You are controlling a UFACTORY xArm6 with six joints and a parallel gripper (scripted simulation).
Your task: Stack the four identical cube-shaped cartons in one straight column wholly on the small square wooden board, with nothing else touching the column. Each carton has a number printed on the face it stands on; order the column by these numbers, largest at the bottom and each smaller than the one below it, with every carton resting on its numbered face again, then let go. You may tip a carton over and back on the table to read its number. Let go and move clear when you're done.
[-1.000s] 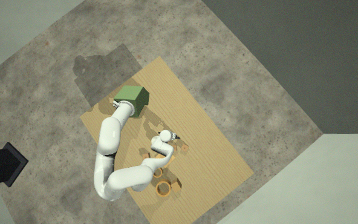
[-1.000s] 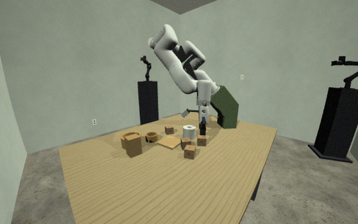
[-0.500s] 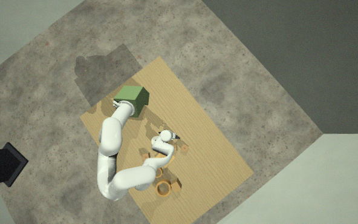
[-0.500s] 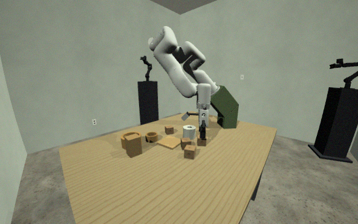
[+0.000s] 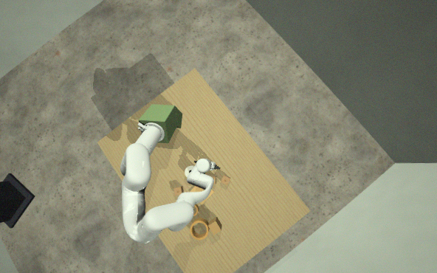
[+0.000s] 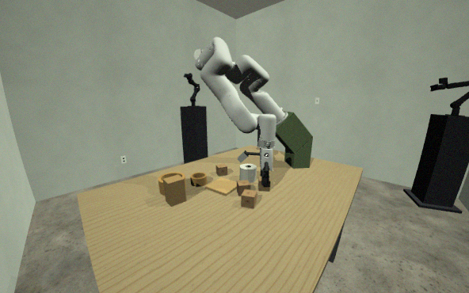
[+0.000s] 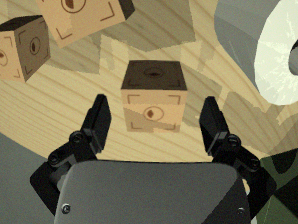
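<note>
Right now the square wooden board is 70 mm ahead of my hand, 180 mm to the right of it and 40 mm below it. Also, from my hand: small wooden ring: 80 mm ahead, 300 mm to the right, 30 mm below; then white paper roll: 60 mm behind, 100 mm to the right, 10 mm below; then carton: 60 mm behind, 260 mm to the right, 30 mm below.
</note>
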